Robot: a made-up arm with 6 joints.
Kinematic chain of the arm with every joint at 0, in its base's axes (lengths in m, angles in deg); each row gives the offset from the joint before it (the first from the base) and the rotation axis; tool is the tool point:
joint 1: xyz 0 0 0.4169 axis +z
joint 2: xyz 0 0 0 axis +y
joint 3: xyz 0 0 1.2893 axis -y
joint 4: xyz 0 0 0 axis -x
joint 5: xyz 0.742 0 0 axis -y
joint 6: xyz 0 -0.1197 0 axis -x
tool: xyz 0 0 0
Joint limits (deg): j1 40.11..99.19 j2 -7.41..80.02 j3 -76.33..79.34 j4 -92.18..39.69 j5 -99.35..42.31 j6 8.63..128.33
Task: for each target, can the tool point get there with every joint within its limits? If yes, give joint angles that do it. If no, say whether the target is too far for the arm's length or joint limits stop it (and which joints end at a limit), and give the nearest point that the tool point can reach.
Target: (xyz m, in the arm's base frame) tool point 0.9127 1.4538 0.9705
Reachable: yes | joints 59.36 51.46 40.54 -68.26 14.09 23.11
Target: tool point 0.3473 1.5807 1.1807
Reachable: yes | joints 81.55 43.69 34.01 -21.72 29.35 33.57
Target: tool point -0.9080 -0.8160 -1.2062
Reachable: no: joint limits stop it (at a limit: joint 1, joint 2, joint 4) | nearest point -0.1206 0.7166 0.1208 | short by 2.175 m
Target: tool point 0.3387 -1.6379 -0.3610
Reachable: no: joint limits stop it (at a limit: joint 1, joint 2) | nearest point 0.5376 0.2963 0.3167 | short by 2.059 m
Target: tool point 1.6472 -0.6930 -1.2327
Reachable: no: too far | nearest point 0.9139 0.6133 -0.0806 | short by 1.890 m
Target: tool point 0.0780 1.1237 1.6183
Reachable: yes | joints 92.12 17.08 15.15 -2.89 -6.26 35.57
